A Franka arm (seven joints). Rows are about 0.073 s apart.
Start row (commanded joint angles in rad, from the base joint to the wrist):
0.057 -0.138 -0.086 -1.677 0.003 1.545 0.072
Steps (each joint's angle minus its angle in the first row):
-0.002 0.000 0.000 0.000 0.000 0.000 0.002
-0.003 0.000 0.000 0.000 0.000 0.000 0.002
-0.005 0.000 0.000 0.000 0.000 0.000 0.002
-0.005 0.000 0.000 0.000 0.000 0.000 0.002
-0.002 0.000 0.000 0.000 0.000 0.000 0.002
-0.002 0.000 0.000 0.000 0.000 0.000 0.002
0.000 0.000 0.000 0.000 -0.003 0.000 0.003
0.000 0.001 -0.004 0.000 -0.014 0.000 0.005
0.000 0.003 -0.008 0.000 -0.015 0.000 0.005
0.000 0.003 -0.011 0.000 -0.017 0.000 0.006
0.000 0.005 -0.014 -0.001 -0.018 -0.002 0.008
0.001 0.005 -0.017 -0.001 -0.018 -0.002 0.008
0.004 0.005 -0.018 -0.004 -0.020 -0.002 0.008
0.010 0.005 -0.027 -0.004 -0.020 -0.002 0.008
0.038 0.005 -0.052 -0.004 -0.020 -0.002 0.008
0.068 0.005 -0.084 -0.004 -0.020 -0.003 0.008
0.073 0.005 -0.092 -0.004 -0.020 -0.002 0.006
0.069 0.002 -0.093 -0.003 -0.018 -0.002 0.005
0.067 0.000 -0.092 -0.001 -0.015 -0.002 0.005
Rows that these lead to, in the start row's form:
0.055 -0.138 -0.086 -1.677 0.003 1.545 0.074
0.054 -0.138 -0.086 -1.677 0.003 1.545 0.074
0.052 -0.138 -0.086 -1.677 0.003 1.545 0.074
0.052 -0.138 -0.086 -1.677 0.003 1.545 0.074
0.055 -0.138 -0.086 -1.677 0.003 1.545 0.074
0.055 -0.138 -0.086 -1.677 0.003 1.545 0.074
0.057 -0.138 -0.086 -1.677 0.000 1.545 0.075
0.057 -0.137 -0.090 -1.677 -0.011 1.545 0.077
0.057 -0.135 -0.094 -1.677 -0.012 1.545 0.077
0.057 -0.135 -0.097 -1.677 -0.014 1.545 0.078
0.057 -0.133 -0.100 -1.678 -0.015 1.543 0.080
0.058 -0.133 -0.103 -1.678 -0.015 1.543 0.080
0.061 -0.133 -0.104 -1.681 -0.017 1.543 0.080
0.067 -0.133 -0.113 -1.681 -0.017 1.543 0.080
0.095 -0.133 -0.138 -1.681 -0.017 1.543 0.080
0.125 -0.133 -0.170 -1.681 -0.017 1.542 0.080
0.130 -0.133 -0.178 -1.681 -0.017 1.543 0.078
0.126 -0.136 -0.179 -1.680 -0.015 1.543 0.077
0.124 -0.138 -0.178 -1.678 -0.012 1.543 0.077

